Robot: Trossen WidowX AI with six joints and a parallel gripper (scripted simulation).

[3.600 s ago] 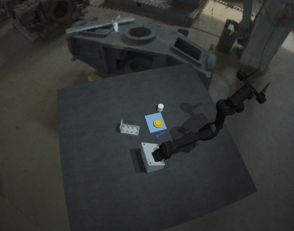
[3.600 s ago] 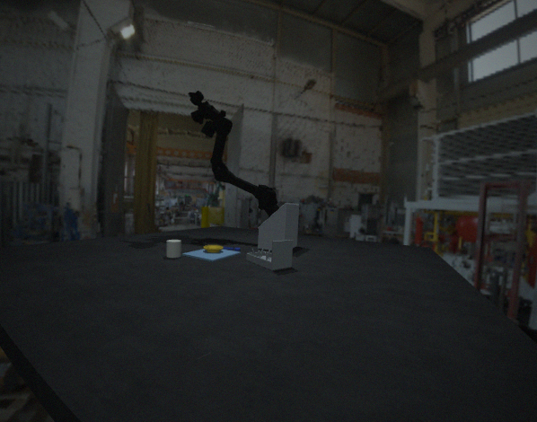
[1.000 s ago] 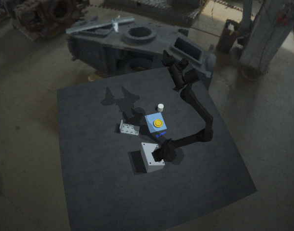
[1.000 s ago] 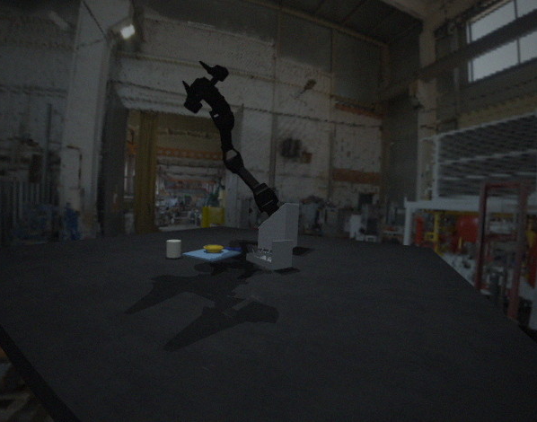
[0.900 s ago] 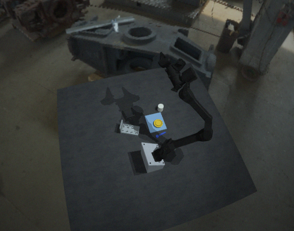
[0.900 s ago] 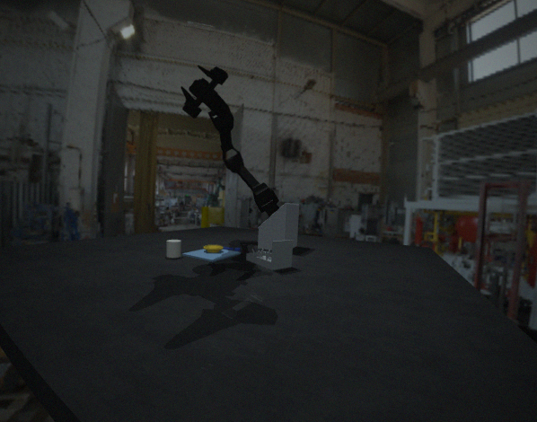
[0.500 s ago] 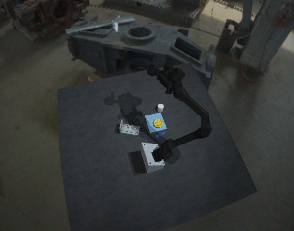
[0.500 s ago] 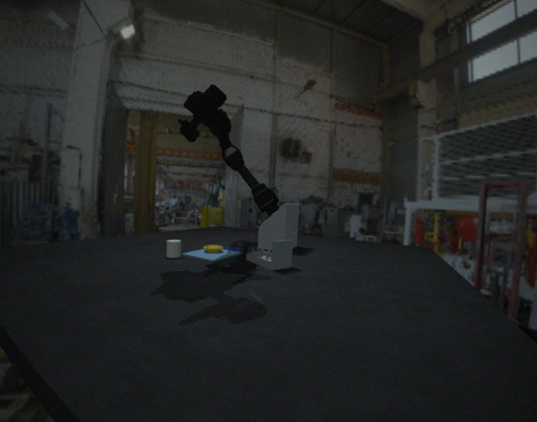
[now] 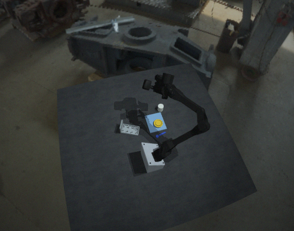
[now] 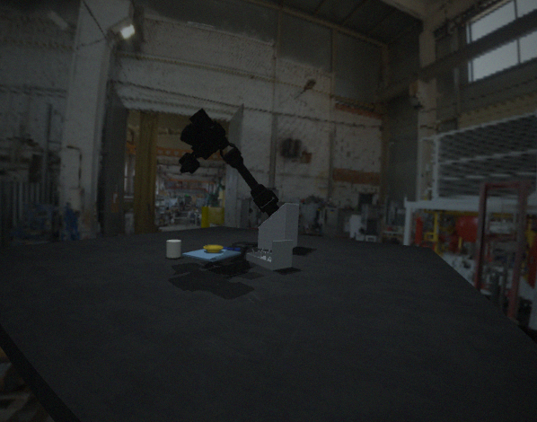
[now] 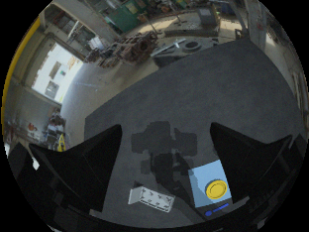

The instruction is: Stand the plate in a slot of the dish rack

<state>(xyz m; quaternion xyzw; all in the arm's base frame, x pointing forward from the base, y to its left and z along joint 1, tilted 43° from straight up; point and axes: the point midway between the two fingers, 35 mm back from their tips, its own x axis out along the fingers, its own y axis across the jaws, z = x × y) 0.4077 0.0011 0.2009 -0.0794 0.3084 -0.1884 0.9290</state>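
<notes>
Now: gripper tip 150 mm past the yellow plate, 10 mm to the left of it and 270 mm above it. Also, from my gripper tip: light blue mat (130 mm behind, 280 mm below); white cup (40 mm behind, 80 mm to the right, 260 mm below); dish rack (130 mm behind, 210 mm to the left, 260 mm below).
</notes>
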